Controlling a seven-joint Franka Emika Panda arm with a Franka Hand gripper.
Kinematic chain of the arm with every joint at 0, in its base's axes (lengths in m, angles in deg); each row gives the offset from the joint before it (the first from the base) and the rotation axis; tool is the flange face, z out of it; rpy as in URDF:
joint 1: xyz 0 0 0.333 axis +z
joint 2: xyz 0 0 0 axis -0.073 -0.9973 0
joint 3: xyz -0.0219 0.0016 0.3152 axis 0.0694 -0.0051 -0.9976
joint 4: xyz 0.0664 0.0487 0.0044 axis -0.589 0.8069 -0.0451
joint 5: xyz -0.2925 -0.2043 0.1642 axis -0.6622 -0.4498 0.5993
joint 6: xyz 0 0 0 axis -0.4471 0.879 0.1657
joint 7: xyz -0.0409 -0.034 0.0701 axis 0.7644 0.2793 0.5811
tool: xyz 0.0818 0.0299 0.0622 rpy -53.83 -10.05 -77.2
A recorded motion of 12 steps. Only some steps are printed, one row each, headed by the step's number.
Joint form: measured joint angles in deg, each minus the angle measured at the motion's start. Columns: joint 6, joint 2, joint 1, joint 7, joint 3, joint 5, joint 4.
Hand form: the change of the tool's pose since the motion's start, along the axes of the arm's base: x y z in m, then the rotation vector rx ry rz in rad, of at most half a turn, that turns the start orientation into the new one. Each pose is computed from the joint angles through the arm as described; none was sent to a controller.
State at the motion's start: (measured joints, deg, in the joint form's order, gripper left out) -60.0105 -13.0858 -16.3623 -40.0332 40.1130 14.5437 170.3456
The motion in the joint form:
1: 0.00 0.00 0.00 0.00 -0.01 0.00 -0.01
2: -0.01 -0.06 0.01 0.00 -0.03 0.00 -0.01
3: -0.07 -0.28 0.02 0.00 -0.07 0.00 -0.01
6: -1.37 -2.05 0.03 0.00 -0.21 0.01 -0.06
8: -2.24 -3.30 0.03 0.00 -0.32 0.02 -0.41
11: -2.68 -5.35 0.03 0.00 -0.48 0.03 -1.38
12: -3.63 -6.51 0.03 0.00 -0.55 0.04 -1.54
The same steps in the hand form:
1: 0.0001 0.0001 0.0001 0.0000 -0.0002 0.0002
2: 0.0002 0.0003 -0.0005 0.0003 0.0006 0.0007
3: 0.0006 0.0007 -0.0026 0.0014 0.0032 0.0016
6: 0.0037 0.0012 -0.0179 0.0048 0.0097 0.0042
8: 0.0072 0.0011 -0.0265 0.0058 0.0100 0.0060
11: 0.0128 0.0008 -0.0394 0.0108 0.0200 0.0086
12: 0.0150 0.0008 -0.0486 0.0118 0.0206 0.0097

